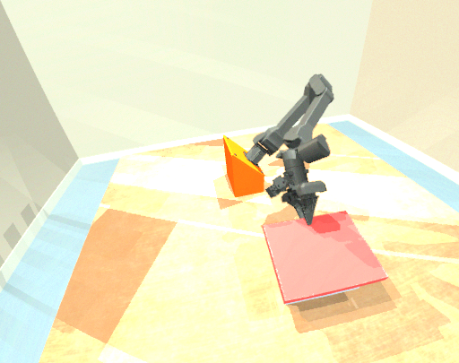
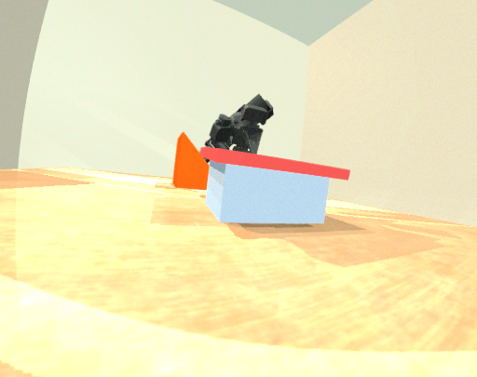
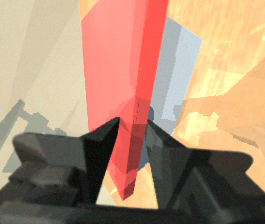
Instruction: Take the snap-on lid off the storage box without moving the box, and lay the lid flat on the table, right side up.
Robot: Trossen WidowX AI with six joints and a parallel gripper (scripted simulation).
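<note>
The red lid is 80 mm ahead of my gripper tip. Round my gripper tip: light blue storage box: 70 mm ahead, 60 mm below.
</note>
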